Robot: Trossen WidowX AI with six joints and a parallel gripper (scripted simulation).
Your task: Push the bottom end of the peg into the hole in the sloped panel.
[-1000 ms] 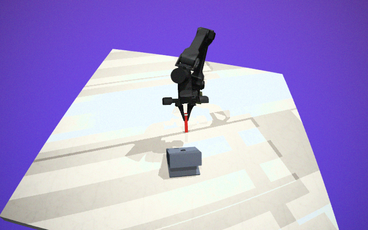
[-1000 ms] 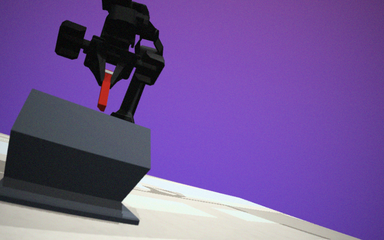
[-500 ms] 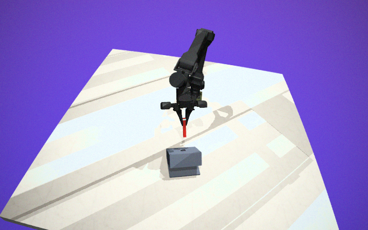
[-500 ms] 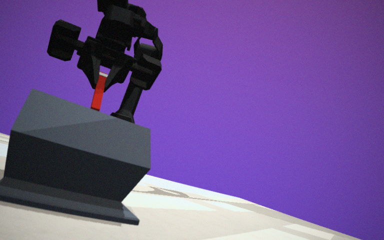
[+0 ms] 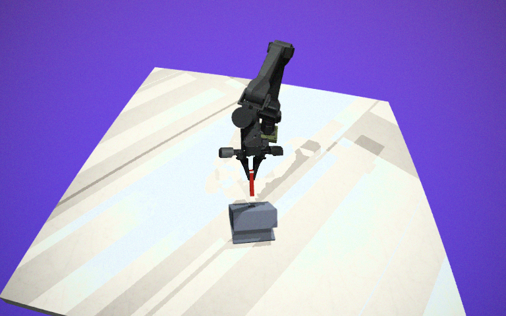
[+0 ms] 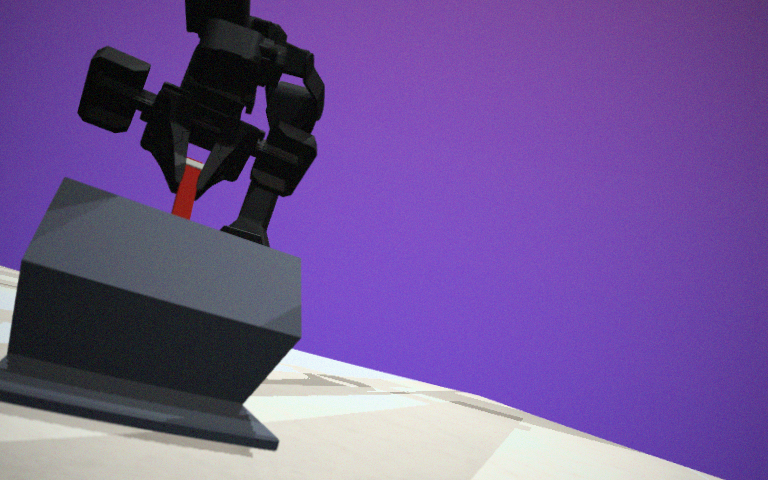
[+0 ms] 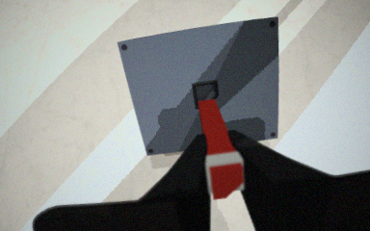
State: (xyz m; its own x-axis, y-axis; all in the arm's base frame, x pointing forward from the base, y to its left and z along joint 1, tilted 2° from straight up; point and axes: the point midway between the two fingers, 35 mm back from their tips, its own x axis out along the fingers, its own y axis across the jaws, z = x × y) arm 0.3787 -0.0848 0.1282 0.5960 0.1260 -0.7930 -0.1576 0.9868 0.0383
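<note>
Now: the grey sloped panel block 90 mm below my gripper tip, 70 mm ahead of it and 10 mm to the left of it. Round my gripper tip: red peg: 10 mm behind, 10 mm above; then flat grey base plate: 130 mm below, 80 mm ahead, 10 mm to the left.
</note>
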